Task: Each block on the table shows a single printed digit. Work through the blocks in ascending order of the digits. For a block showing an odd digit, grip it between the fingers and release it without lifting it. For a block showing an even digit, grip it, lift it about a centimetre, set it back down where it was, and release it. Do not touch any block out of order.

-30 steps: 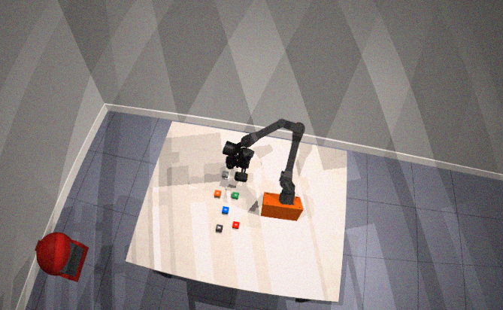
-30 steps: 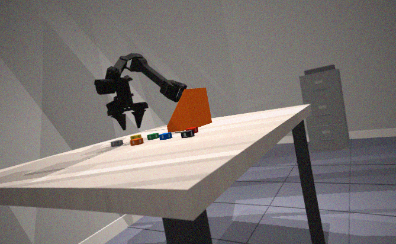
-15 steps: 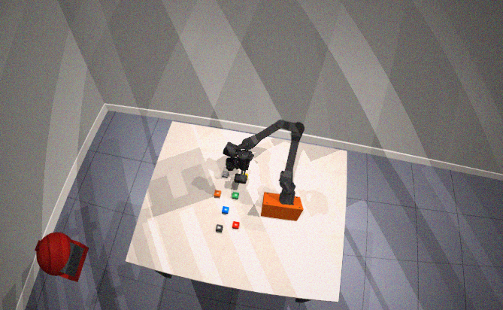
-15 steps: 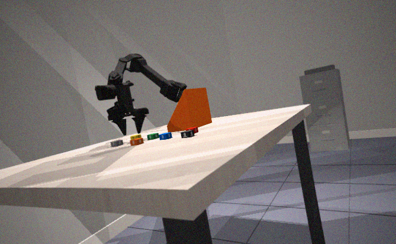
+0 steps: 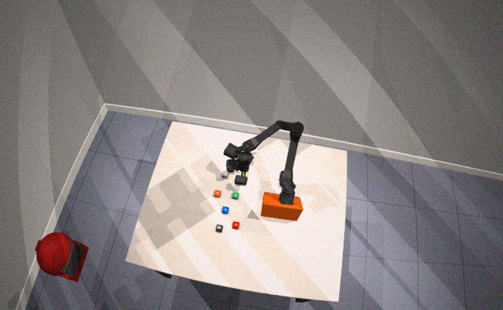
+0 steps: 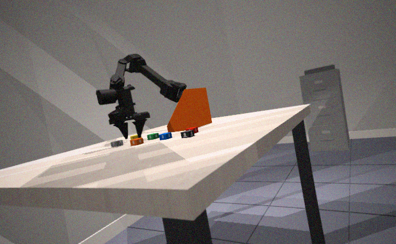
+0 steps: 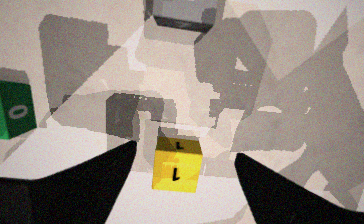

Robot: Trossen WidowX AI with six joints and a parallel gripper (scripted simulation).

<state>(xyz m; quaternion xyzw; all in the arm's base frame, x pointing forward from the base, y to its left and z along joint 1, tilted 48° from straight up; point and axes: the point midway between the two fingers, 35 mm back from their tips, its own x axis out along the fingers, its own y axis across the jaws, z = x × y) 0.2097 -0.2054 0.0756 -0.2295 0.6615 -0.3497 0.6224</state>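
Now: the red block 29 cm to the left of my gripper tip and 2 cm ahead of it. Also, from my gripper tip: yellow block: 1 cm to the left, 1 cm behind; green block: 12 cm to the left, 3 cm ahead; grey block: 10 cm ahead.
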